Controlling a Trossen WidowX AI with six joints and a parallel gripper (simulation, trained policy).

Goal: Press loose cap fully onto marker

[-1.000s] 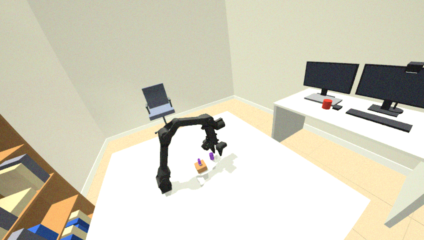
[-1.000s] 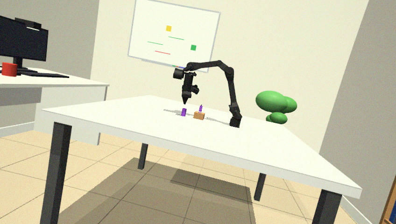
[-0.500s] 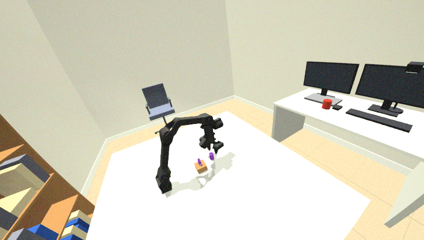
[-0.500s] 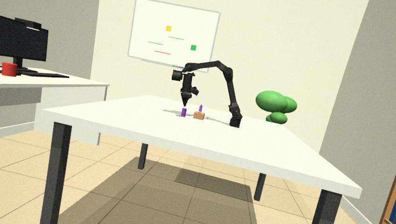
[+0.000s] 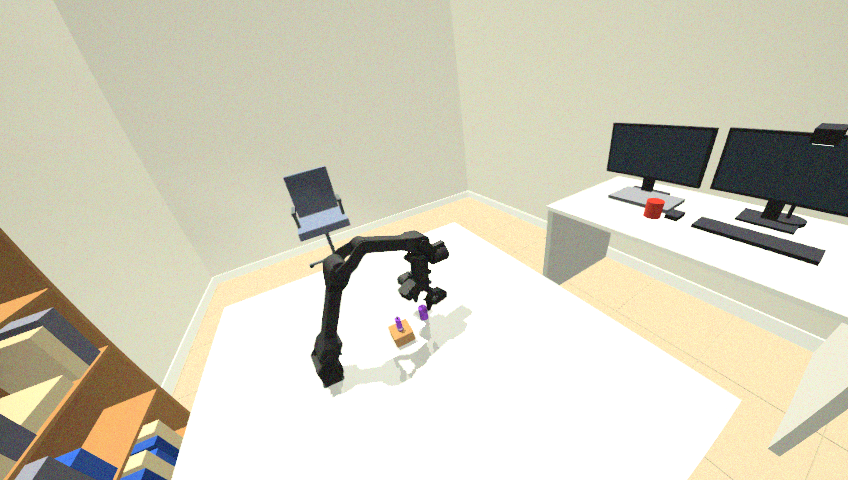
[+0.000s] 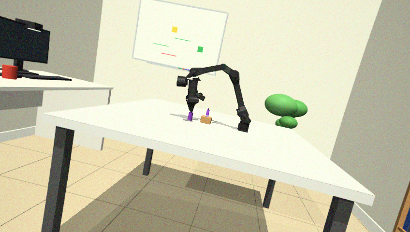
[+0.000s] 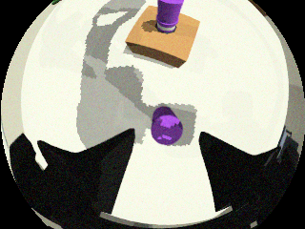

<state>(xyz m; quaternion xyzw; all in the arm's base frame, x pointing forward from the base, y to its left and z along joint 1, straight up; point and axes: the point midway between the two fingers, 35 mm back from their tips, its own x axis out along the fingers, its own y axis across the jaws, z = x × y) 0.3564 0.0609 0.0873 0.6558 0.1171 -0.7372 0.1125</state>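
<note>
Right now the purple cap is 30 mm below my gripper tip. Also, from my gripper tip: orange holder block (100 mm behind, 40 mm to the right, 30 mm below); purple marker (100 mm behind, 40 mm to the right, 20 mm above).
</note>
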